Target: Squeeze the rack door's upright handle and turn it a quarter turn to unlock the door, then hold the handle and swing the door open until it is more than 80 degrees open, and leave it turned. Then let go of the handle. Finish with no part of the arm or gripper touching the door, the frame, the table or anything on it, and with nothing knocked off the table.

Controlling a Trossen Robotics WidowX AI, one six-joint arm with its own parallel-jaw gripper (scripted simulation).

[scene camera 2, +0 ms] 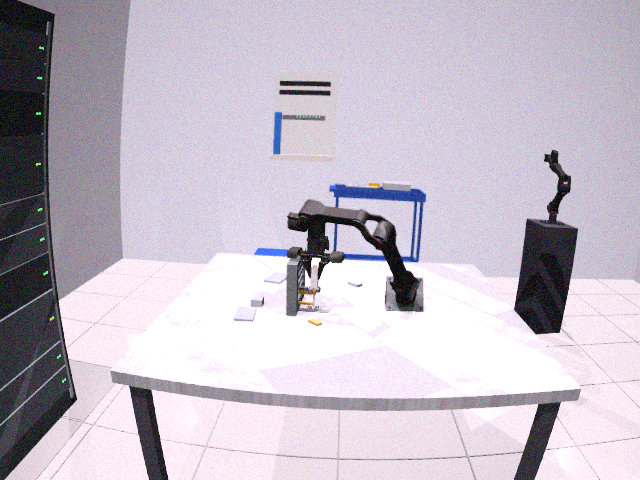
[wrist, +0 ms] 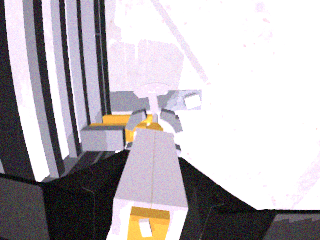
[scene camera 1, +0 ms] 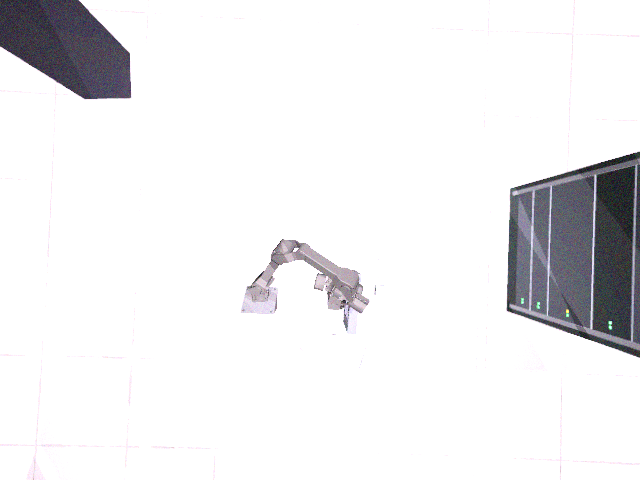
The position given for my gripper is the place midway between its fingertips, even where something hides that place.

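My gripper (scene camera 2: 314, 279). Gripper again (wrist: 152, 160), plus a grey rack frame (wrist: 114, 101).
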